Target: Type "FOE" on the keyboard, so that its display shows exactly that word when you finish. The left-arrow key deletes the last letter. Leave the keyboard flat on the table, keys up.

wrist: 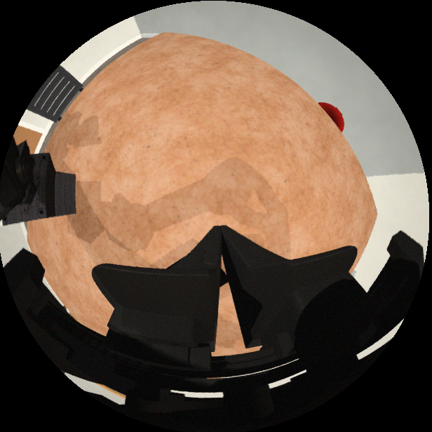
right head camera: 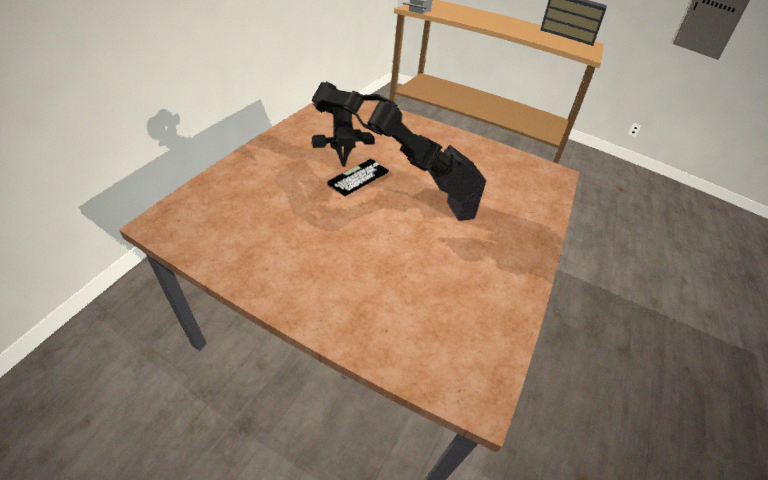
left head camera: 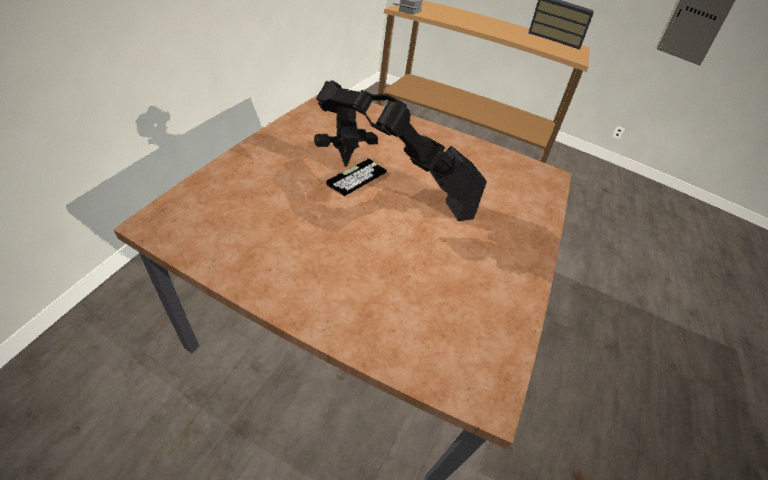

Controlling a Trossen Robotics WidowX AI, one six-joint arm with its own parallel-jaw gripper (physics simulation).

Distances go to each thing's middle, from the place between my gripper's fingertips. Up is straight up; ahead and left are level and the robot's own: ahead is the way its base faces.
Now: hand 180 mm to the left of the black keyboard [right head camera: 364, 173], 160 mm above it and 50 mm short of it.
